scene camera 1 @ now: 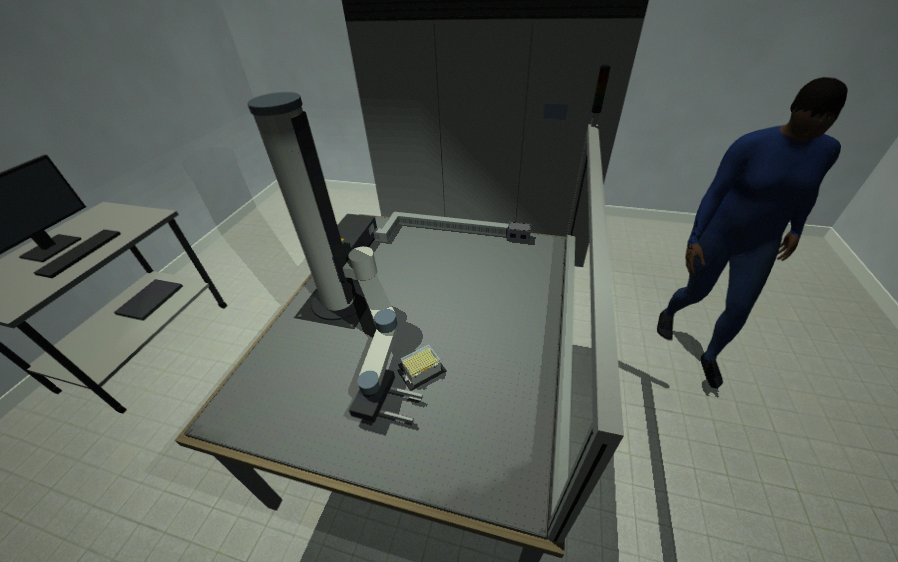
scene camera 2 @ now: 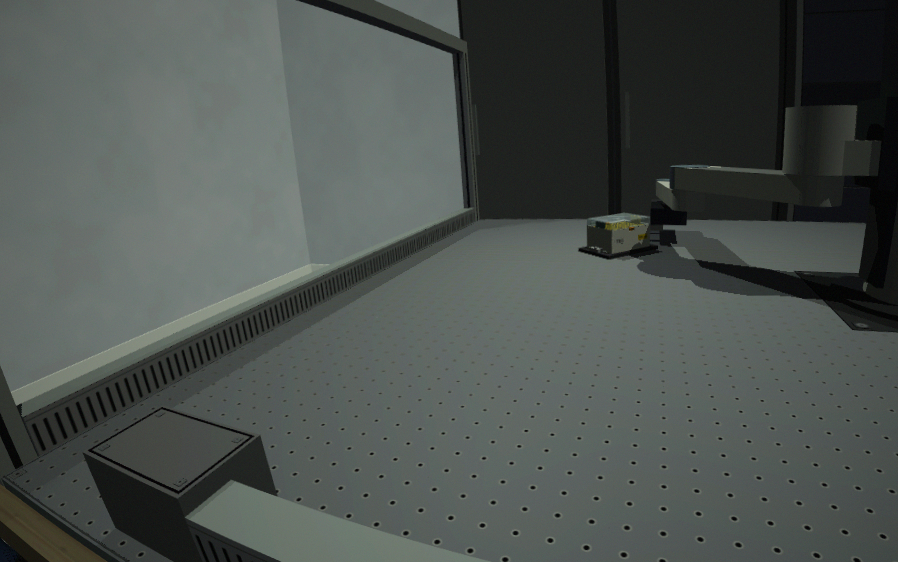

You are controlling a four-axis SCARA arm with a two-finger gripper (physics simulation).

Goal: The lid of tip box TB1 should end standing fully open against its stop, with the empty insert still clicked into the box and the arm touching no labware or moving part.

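Pixels of known places: gripper, fingertip midpoint: (scene camera 1: 417,408) (scene camera 2: 605,222); arm's base, link origin: (scene camera 1: 339,302).
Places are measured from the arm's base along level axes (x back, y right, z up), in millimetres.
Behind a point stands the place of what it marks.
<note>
The tip box TB1 (scene camera 1: 423,375) @[x -523, y 326, z 48 mm] (scene camera 2: 618,239) @[x -498, y 229, z 51 mm] is pale grey and stands upright on a black base plate (scene camera 2: 607,255) @[x -519, y 200, z 21 mm]. Its yellow insert (scene camera 1: 421,361) @[x -503, y 283, z 70 mm] sits level in the top. The clear lid (scene camera 2: 619,218) @[x -498, y 276, z 90 mm] appears to lie down over the insert; whether it is fully shut I cannot tell. My gripper (scene camera 1: 415,408) @[x -544, y 459, z 48 mm] is shut with nothing between its two parallel fingers, which stand a fixed distance apart even so. It is on the near side of the box in scene camera 1, with a small gap showing. In scene camera 2 the box hides most of the fingers.
The arm column (scene camera 1: 298,205) @[x -17, y 73, z 559 mm] stands at the table's left. A framed clear screen (scene camera 1: 603,298) @[x -1024, y 403, z 620 mm] lines the right side. A pale slotted duct (scene camera 1: 456,225) @[x -400, y -665, z 51 mm] with a grey end block (scene camera 1: 518,231) @[x -750, y -630, z 81 mm] (scene camera 2: 173,450) @[x -739, y -671, z 88 mm] runs along the back. A person in blue (scene camera 1: 768,192) is beyond the screen.
</note>
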